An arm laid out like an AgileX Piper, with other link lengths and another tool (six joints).
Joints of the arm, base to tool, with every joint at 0 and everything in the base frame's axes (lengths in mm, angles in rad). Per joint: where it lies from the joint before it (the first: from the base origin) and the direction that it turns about. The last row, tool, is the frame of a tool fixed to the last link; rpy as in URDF.
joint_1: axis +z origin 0 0 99.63
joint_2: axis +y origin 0 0 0
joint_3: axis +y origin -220.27 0 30.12
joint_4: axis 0.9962 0 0.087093 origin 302.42 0 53.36
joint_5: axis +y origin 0 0 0
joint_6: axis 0.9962 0 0.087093 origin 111.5 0 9.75
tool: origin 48.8 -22 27.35 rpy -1.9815 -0.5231 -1.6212
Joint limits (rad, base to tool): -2.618..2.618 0..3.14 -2.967..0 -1.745..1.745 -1.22..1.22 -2.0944..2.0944
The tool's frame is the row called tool.
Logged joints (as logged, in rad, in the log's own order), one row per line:
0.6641, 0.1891, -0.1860, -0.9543, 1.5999, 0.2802
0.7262, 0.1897, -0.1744, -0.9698, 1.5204, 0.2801
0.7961, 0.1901, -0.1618, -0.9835, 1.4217, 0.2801
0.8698, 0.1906, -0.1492, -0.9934, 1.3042, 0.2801
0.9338, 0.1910, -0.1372, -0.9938, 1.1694, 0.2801
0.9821, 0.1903, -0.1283, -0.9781, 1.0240, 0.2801
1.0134, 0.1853, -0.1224, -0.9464, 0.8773, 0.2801
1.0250, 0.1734, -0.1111, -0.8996, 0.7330, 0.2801
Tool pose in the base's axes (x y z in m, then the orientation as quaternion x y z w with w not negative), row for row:
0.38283, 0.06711, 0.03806, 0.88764, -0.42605, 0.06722, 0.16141
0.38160, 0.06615, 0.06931, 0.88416, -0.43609, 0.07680, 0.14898
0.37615, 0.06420, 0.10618, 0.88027, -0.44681, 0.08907, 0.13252
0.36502, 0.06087, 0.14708, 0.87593, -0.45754, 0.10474, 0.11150
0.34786, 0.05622, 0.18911, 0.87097, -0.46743, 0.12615, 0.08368
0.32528, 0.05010, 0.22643, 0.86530, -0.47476, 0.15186, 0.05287
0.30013, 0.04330, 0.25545, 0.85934, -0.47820, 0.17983, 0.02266
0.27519, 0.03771, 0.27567, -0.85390, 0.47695, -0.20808, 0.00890
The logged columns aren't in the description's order. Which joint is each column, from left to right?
Columns, left to right: joint_5, joint_6, joint_4, joint_3, joint_2, joint_1.
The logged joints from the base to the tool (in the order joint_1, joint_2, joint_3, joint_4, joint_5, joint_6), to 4 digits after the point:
0.2802, 1.5999, -0.9543, -0.1860, 0.6641, 0.1891
0.2801, 1.5204, -0.9698, -0.1744, 0.7262, 0.1897
0.2801, 1.4217, -0.9835, -0.1618, 0.7961, 0.1901
0.2801, 1.3042, -0.9934, -0.1492, 0.8698, 0.1906
0.2801, 1.1694, -0.9938, -0.1372, 0.9338, 0.1910
0.2801, 1.0240, -0.9781, -0.1283, 0.9821, 0.1903
0.2801, 0.8773, -0.9464, -0.1224, 1.0134, 0.1853
0.2801, 0.7330, -0.8996, -0.1111, 1.0250, 0.1734

